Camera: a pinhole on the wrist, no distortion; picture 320 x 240 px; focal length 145.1 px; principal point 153.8 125.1 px. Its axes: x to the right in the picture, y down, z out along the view. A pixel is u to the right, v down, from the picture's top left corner.
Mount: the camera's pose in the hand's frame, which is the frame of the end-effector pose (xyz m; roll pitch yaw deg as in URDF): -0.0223 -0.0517 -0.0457 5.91 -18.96 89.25
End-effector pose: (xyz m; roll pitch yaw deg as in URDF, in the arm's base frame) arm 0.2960 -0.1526 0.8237 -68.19 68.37 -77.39
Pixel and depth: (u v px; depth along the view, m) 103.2 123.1 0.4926
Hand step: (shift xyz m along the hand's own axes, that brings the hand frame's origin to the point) 0.0310 -0.3739 0.3612
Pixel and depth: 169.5 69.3 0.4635
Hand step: 0.2014 -0.1510 0.3893
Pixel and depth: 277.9 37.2 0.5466
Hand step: 0.3669 0.2198 0.5881
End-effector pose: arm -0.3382 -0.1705 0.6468 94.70 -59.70 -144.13
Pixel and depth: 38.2 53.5 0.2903
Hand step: 0.1460 -0.3617 0.1383
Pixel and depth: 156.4 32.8 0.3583
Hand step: 0.2399 -0.1572 0.2713
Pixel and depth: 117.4 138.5 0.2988
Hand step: -0.0212 -0.2201 0.2137
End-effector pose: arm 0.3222 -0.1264 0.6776 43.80 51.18 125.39
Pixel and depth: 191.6 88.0 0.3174
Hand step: 0.0908 -0.0748 0.2718
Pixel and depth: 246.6 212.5 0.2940
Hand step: -0.1672 0.0271 0.3092
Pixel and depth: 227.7 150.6 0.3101
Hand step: -0.0440 -0.0041 0.3026
